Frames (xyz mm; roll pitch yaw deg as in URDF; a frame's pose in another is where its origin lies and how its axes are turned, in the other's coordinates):
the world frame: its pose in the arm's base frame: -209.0 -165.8 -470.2 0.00 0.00 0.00
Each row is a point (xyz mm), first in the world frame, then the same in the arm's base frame.
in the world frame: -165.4 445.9 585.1
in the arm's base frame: -374.4 280.1 114.9
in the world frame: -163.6 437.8 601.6
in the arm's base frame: -372.6 272.0 131.4
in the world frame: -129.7 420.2 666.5
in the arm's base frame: -338.7 254.4 196.3
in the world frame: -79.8 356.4 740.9
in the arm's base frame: -288.8 190.6 270.7
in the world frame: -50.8 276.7 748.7
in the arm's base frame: -259.8 110.9 278.5
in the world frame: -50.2 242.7 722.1
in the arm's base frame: -259.2 76.9 251.9
